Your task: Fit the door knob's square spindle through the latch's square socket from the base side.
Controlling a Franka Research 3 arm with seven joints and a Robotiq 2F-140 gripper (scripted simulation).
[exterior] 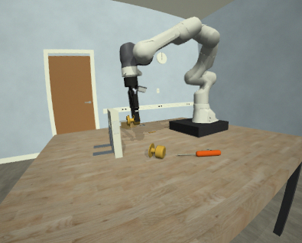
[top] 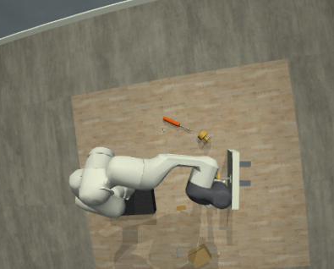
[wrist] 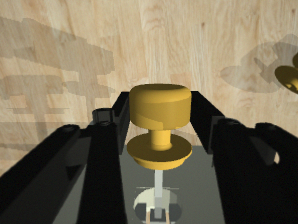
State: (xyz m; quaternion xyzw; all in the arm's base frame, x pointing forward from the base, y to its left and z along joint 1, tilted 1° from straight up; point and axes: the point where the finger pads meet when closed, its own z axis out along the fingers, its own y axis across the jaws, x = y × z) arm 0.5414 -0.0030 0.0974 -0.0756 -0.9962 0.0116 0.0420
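Right now my hand is 40 mm short of the brass door knob, 10 mm to the left of it and 20 mm above it. The rest, counted from my hand: brass knob: 230 mm to the left, 140 mm below; screw: 250 mm behind, 310 mm to the left, 170 mm below; cardboard box: 140 mm behind, 520 mm to the right, 140 mm below.
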